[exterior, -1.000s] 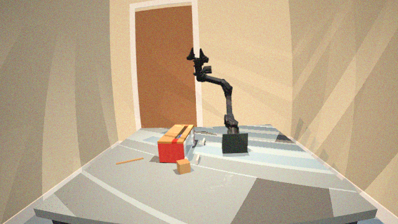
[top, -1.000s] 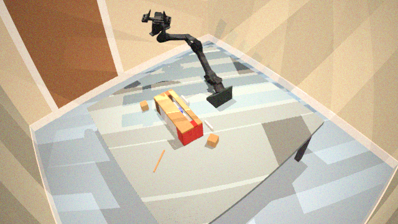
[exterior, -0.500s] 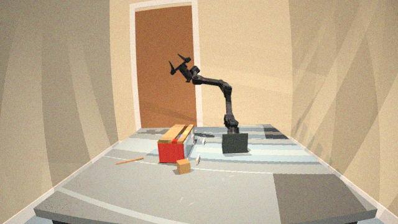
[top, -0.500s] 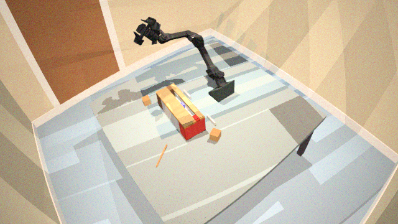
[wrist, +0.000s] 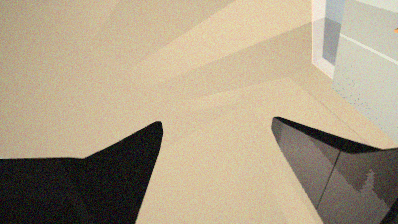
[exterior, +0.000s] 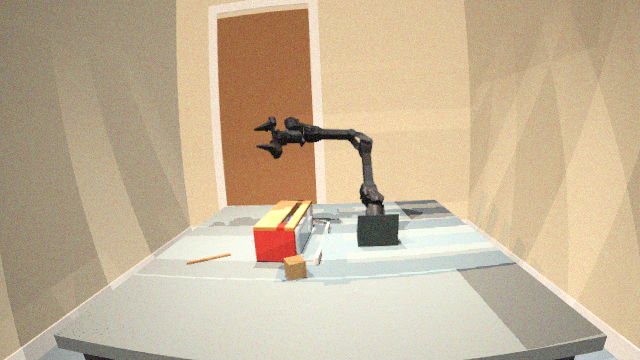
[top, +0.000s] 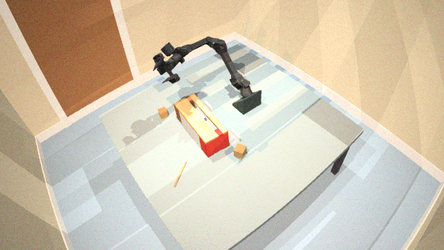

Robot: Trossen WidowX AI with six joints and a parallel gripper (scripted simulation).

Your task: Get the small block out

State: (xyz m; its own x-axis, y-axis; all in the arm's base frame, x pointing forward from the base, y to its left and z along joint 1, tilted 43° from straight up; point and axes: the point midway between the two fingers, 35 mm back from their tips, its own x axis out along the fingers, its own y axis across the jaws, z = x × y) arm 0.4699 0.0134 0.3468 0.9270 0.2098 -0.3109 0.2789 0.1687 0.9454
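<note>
The long box is 36 cm below my gripper tip, 16 cm behind it and 14 cm to the left of it. Also, from my gripper tip: block 34 cm below, 14 cm behind, 13 cm to the left; thin wooden stick 42 cm below, 28 cm to the left, 17 cm ahead.
</note>
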